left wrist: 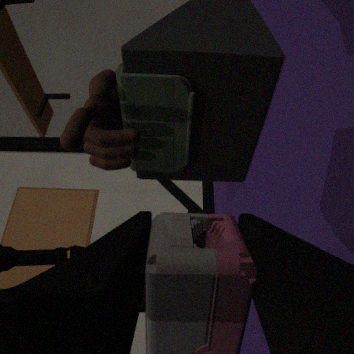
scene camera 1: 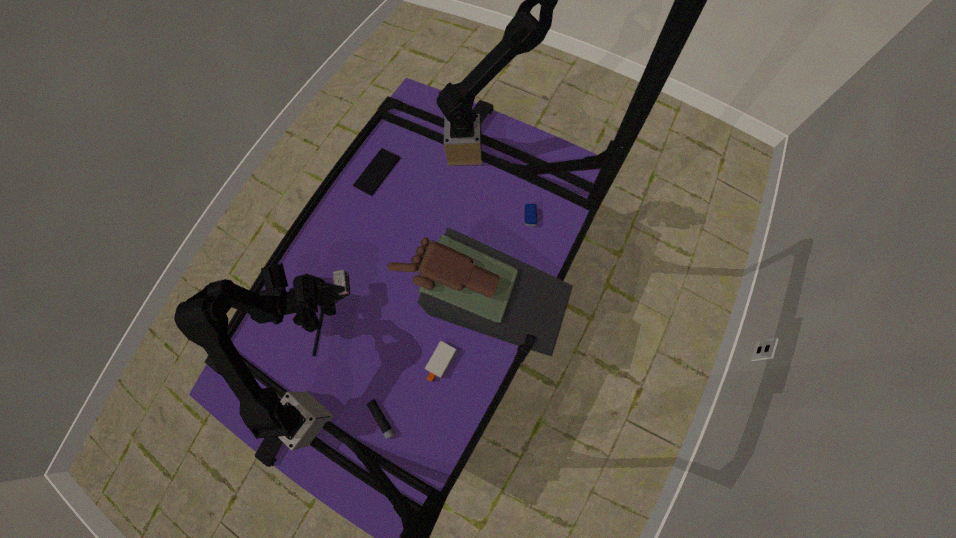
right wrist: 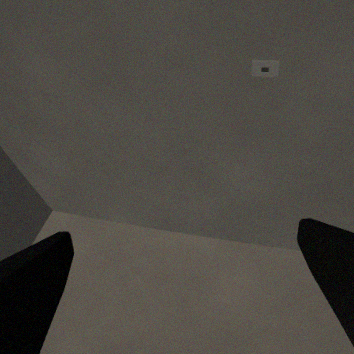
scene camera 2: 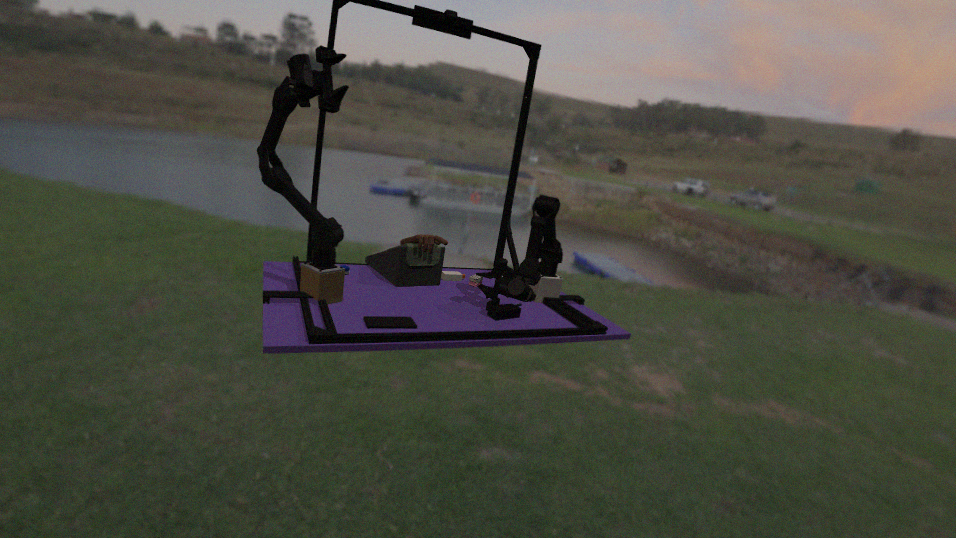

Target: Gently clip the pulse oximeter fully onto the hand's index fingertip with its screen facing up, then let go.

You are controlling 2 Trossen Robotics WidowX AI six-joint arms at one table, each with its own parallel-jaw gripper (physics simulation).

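Places are measured from the left arm's base along level axes (x ahead, y left, z up), in metres.
Pixels of known places: left gripper, between the fingertips: (left wrist: 194, 223) (scene camera 1: 347, 290) (scene camera 2: 475, 278); right gripper, between the fingertips: (right wrist: 186, 236) (scene camera 2: 346, 70); left arm's base, origin of its link: (scene camera 1: 289, 420) (scene camera 2: 546, 274); right arm's base, origin of its link: (scene camera 1: 462, 128) (scene camera 2: 323, 266).
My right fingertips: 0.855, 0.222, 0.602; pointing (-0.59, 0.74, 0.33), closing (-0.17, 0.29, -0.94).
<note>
For each thing: its top centre in the pictures, then the offset to it from my right fingertips, as dx, dy, dz. Level surfaces: height alone.
- pulse oximeter, centre of its top: (left wrist: 146, 295) (scene camera 1: 339, 280) (scene camera 2: 476, 275) -0.516, -0.106, -0.595
- purple table, height of its surface: dz -0.707
- blue object, centre of its top: (scene camera 1: 531, 212) -0.064, -0.370, -0.674
- white box, centre of its top: (scene camera 1: 438, 362) (scene camera 2: 454, 272) -0.526, -0.409, -0.679
- dark cylinder, centre of its top: (scene camera 1: 378, 419) -0.728, -0.377, -0.679
- black slab, centre of its top: (scene camera 2: 390, 321) (scene camera 1: 376, 170) -0.199, +0.090, -0.699
The pulse oximeter (scene camera 1: 341, 281) (scene camera 2: 474, 279) (left wrist: 182, 280), pale grey on one half and pink on the other, is held in my left gripper (left wrist: 194, 223), which is shut on it. Its screen does not show clearly. In scene camera 1 it is apart from the brown hand (scene camera 1: 449, 264) (scene camera 2: 423, 239) (left wrist: 106, 125), to the left of the extended index finger (scene camera 1: 401, 266). The hand rests palm down on a green support (scene camera 1: 478, 308) (left wrist: 160, 95) on a dark grey block (scene camera 1: 554, 301) (scene camera 2: 406, 272) (left wrist: 225, 120). My right gripper (scene camera 2: 342, 73) (right wrist: 186, 236) is open and empty, raised high.
On the purple table (scene camera 1: 414, 200) lie a blue object (scene camera 1: 530, 214), a white box (scene camera 1: 441, 359) with an orange end, a dark cylinder (scene camera 1: 378, 416) and a black slab (scene camera 1: 377, 171) (scene camera 2: 389, 322). Black frame bars run around the table and a tall frame (scene camera 2: 522, 133) rises over it.
</note>
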